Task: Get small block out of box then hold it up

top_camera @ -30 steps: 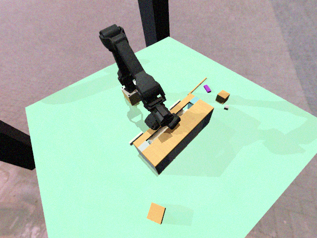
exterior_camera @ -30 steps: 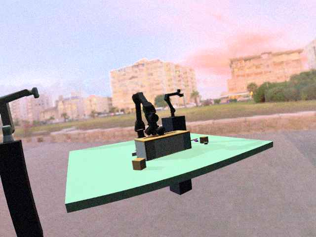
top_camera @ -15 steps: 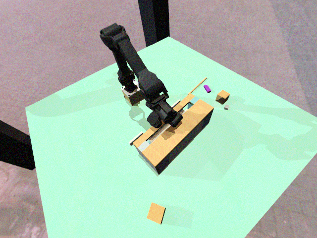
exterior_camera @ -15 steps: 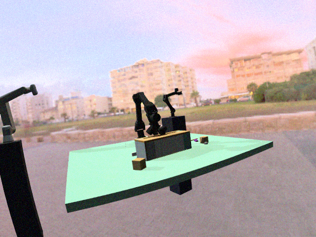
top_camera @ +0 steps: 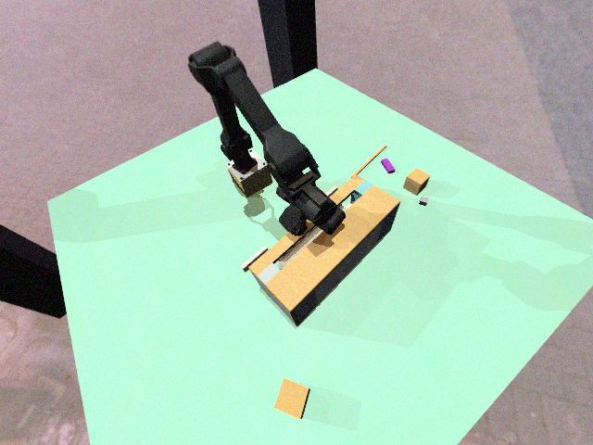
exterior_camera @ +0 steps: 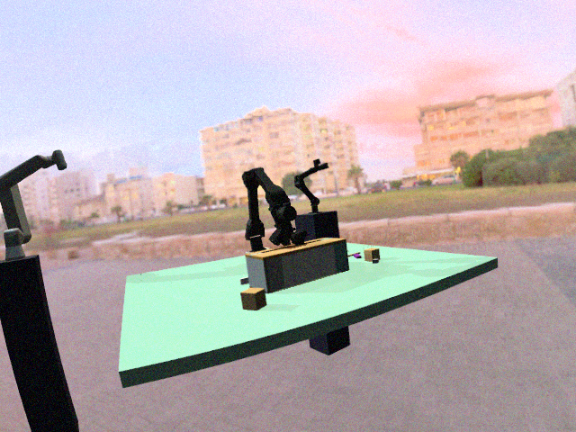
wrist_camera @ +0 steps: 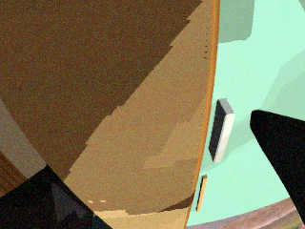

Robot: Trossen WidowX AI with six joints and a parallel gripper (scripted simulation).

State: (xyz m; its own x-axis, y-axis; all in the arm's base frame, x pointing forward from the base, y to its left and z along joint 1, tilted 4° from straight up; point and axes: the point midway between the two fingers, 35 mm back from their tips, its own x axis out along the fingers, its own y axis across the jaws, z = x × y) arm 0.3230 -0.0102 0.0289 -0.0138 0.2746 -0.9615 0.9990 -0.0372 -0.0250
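Right now my gripper tip is 4 cm to the left of the tan box, 3 cm short of it and 3 cm above it. From my gripper tip the other things lie so: thin stick 33 cm to the left, 8 cm below, 6 cm behind; tan block 6 cm ahead, 2 cm to the left.
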